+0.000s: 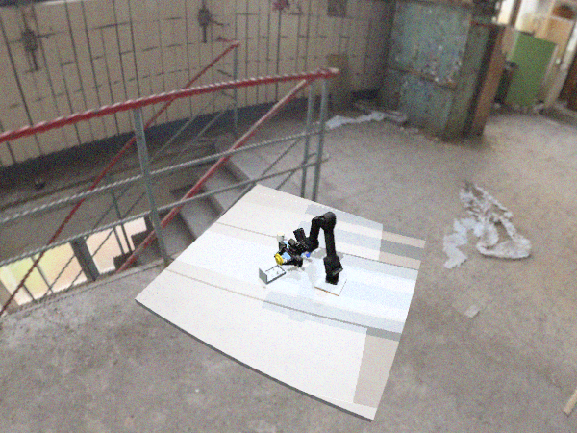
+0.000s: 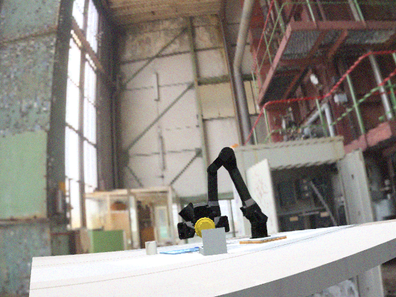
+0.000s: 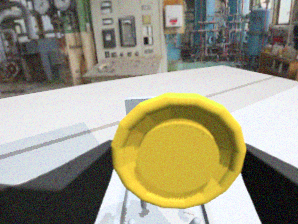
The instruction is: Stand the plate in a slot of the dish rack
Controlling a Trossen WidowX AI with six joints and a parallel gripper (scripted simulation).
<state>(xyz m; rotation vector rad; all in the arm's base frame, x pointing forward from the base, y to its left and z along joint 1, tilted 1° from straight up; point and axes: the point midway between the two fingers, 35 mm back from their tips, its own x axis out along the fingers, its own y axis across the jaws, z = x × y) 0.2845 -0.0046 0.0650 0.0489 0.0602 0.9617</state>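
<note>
The grey dish rack is 6 cm below my gripper tip, 4 cm to the left of it and 1 cm ahead of it. The rest, counted from my gripper tip: yellow plate: 1 cm to the right; then pale cylinder: 26 cm to the right, 7 cm ahead, 6 cm below; then blue mat: 17 cm to the right, 8 cm below, 2 cm behind.
</note>
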